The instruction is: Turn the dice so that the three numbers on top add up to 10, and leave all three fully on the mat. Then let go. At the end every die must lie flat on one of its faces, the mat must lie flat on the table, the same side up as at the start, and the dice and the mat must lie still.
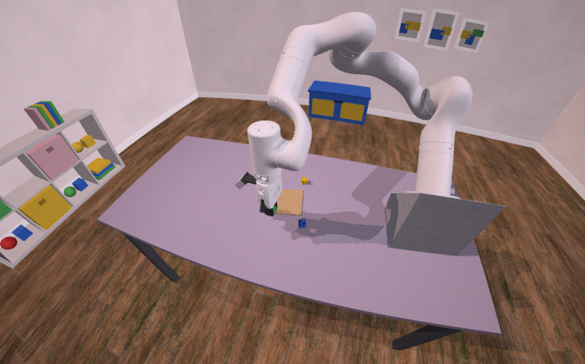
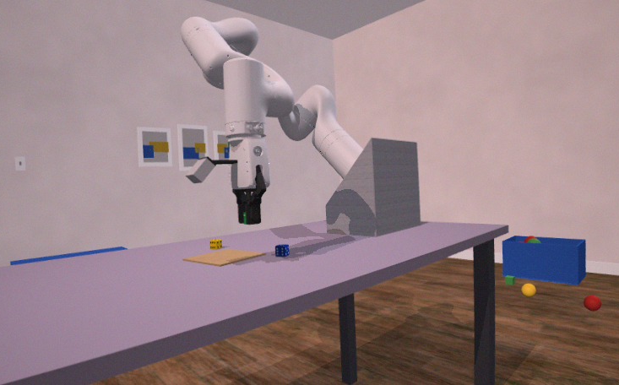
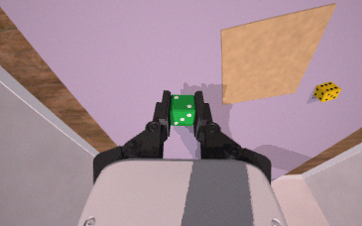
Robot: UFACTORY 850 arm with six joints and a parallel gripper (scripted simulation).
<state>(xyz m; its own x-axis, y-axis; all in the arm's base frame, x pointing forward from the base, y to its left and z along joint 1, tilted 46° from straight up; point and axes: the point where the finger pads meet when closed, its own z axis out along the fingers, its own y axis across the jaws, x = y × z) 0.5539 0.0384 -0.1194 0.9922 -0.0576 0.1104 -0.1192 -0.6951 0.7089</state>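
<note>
The green die is 1 cm below my hand. The rest, counted from my hand: blue die: 11 cm behind, 10 cm below, 3 cm to the right; tan mat: 14 cm to the right, 11 cm below, 1 cm behind; yellow die: 27 cm to the right, 10 cm below, 7 cm behind.
</note>
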